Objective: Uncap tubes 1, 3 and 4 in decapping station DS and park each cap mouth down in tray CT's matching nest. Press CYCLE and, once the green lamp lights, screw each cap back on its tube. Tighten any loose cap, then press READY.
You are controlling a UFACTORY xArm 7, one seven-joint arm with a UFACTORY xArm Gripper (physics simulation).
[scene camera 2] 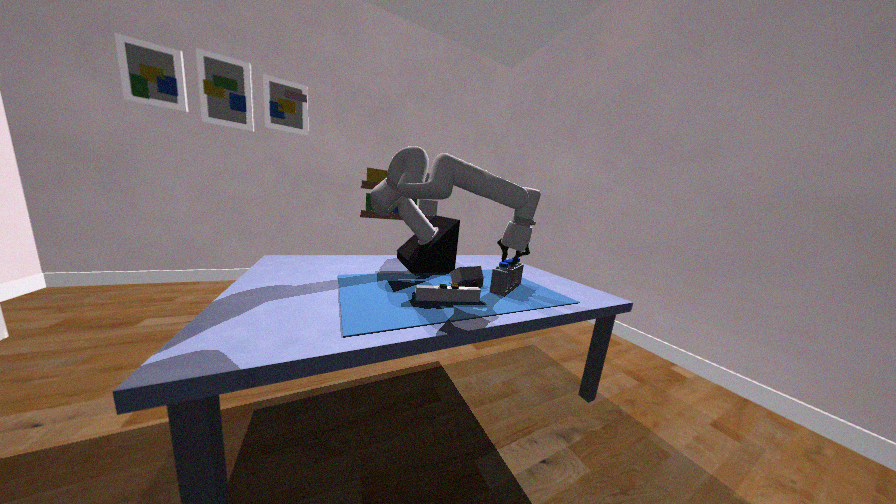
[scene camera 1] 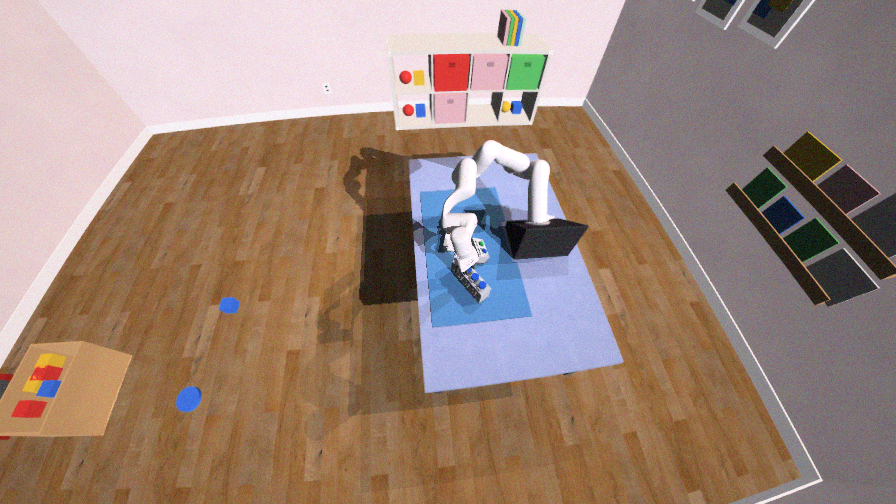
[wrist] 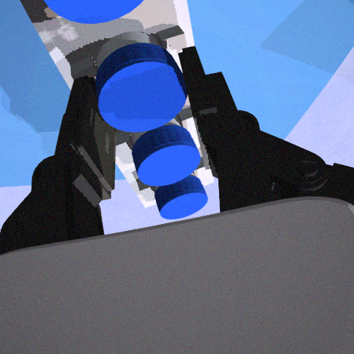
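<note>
Decapping station DS [scene camera 1: 479, 294] [scene camera 2: 506, 280] [wrist: 160, 15] is a pale block with a row of blue caps. My gripper [scene camera 1: 464, 267] [scene camera 2: 510, 259] [wrist: 143, 88] is over the row, shut on a blue cap [wrist: 142, 97], one finger on each side. The cap is at its tube's top; whether it is screwed down I cannot tell. In the wrist view two caps [wrist: 167, 157] [wrist: 182, 202] stand beyond it, and part of another cap [wrist: 95, 7] shows at the top edge. Tube numbers are not readable. A low pale box [scene camera 2: 448, 294], possibly tray CT, lies left of the station in scene camera 2.
A box with green and blue buttons [scene camera 1: 481, 250] stands beside the station, partly behind the arm. All stand on a blue mat [scene camera 1: 451, 313] [scene camera 2: 369, 313] on the pale blue table [scene camera 1: 501, 357] [scene camera 2: 269, 338]. The arm's black pedestal [scene camera 1: 545, 241] [scene camera 2: 441, 250] is at the mat's edge.
</note>
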